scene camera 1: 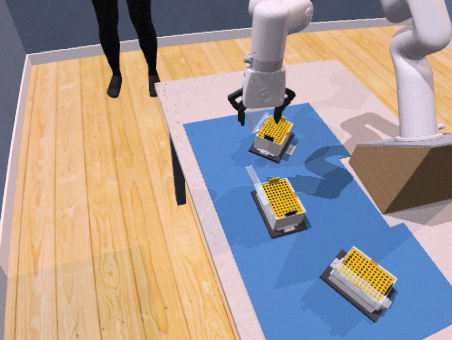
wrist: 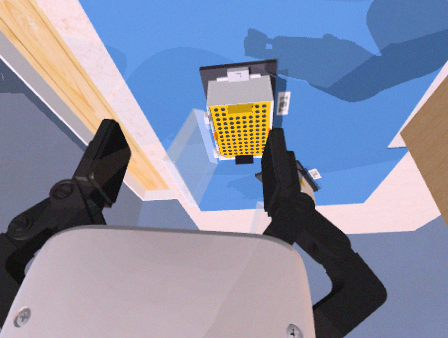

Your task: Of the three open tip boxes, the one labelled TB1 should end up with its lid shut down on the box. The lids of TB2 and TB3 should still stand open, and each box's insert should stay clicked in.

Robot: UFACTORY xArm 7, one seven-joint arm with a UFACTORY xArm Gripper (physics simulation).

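Places are measured from the arm's base along level axes (x ahead, y left, z up), in millimetres.
Pixels of known places: gripper, fingertip midpoint: (scene camera 1: 258,121) (wrist: 195,139); arm's base at its link origin: (scene camera 1: 418,139).
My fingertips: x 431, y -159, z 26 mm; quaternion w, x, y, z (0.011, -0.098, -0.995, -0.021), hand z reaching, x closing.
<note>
Ahead of a thing's pixels: the offset from my fingertips to its top centre. "spot": to the spot under its first point. Level surfaces: height alone.
The far box (scene camera 1: 273,138) (wrist: 241,131) stands on a dark base, beside a small label (scene camera 1: 291,149) (wrist: 283,103) that appears to read TB1. Its clear lid (scene camera 1: 257,120) (wrist: 189,157) stands open along its left side; its yellow insert sits level in the box. My gripper (scene camera 1: 260,122) (wrist: 195,139) is wide open above this box and its lid, with the lid between the spread fingers, apparently without contact. The middle box @(dx -18, dy +156, dz -123 mm) (scene camera 1: 282,205) and the near box @(spot: dx -39, dy +447, dz -53 mm) (scene camera 1: 362,282) have yellow inserts seated and clear lids standing open. Their labels are unreadable.
The boxes stand on a blue mat @(dz -198 mm) (scene camera 1: 220,165) (wrist: 155,100) on a pale table @(dz -201 mm) (scene camera 1: 200,102). A brown pedestal (scene camera 1: 400,172) (wrist: 430,135) and a second white arm (scene camera 1: 420,95) stand at the right. Another box partly shows behind the right finger in the wrist view.
</note>
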